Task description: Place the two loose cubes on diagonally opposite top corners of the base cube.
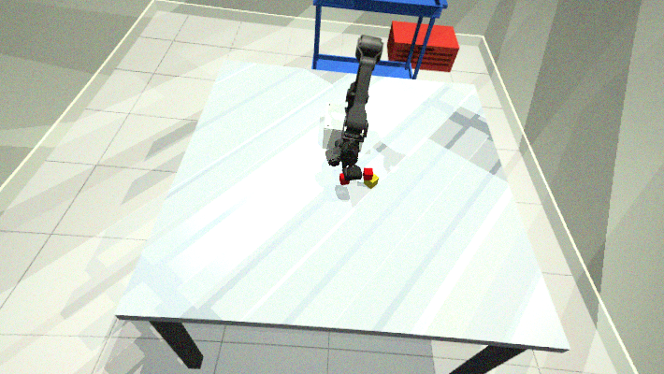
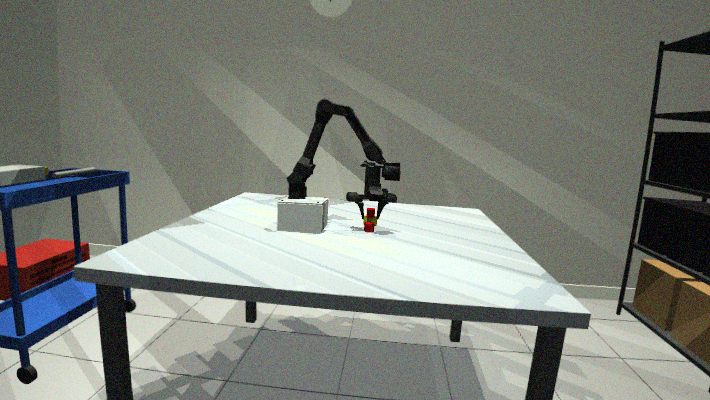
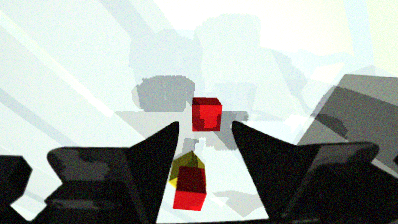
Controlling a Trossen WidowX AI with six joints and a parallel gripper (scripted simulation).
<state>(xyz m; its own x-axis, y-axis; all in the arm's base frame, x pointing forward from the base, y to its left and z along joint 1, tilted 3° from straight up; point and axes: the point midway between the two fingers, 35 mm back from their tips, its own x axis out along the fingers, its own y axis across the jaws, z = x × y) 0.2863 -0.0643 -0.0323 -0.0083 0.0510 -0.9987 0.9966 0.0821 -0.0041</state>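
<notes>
The yellow cube lies 1 cm ahead of my gripper tip, 10 cm to the left of it and 3 cm below it.
</notes>
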